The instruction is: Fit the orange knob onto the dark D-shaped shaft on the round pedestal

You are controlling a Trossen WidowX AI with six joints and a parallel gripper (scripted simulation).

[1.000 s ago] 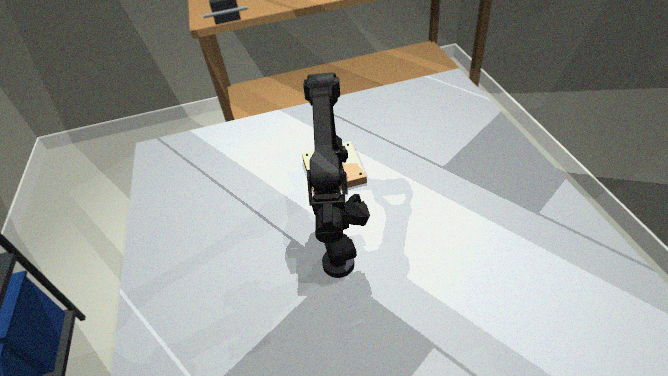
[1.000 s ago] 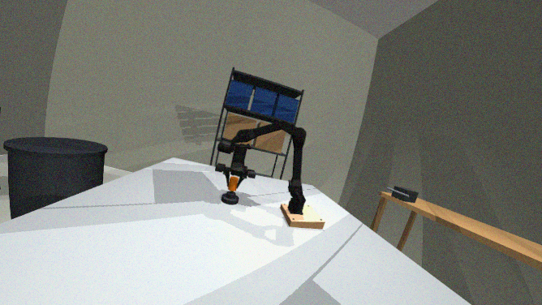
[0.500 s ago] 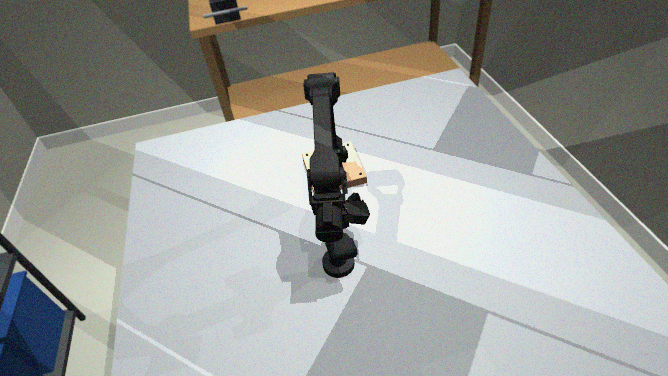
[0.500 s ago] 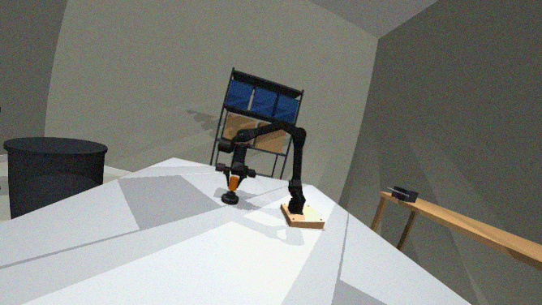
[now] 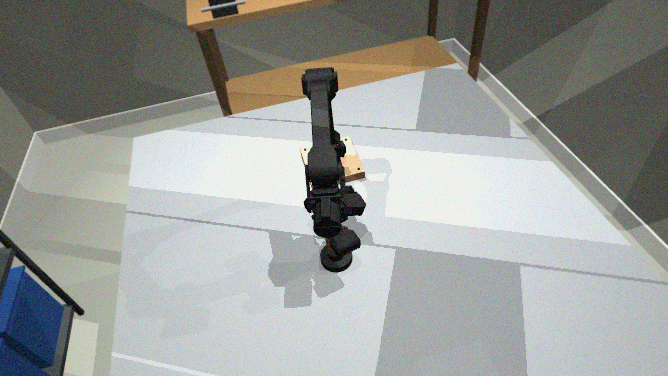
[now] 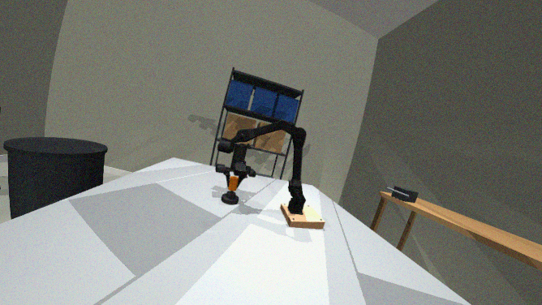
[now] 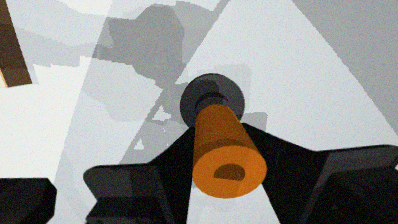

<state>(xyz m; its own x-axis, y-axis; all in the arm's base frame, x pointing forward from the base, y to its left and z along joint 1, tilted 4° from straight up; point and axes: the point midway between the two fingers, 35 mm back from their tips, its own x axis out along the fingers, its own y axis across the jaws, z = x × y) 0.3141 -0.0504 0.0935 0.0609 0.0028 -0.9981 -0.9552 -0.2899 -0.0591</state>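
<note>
Right now the orange knob is 20 mm above my gripper tip. Round my gripper tip: dark round pedestal 40 mm below.
</note>
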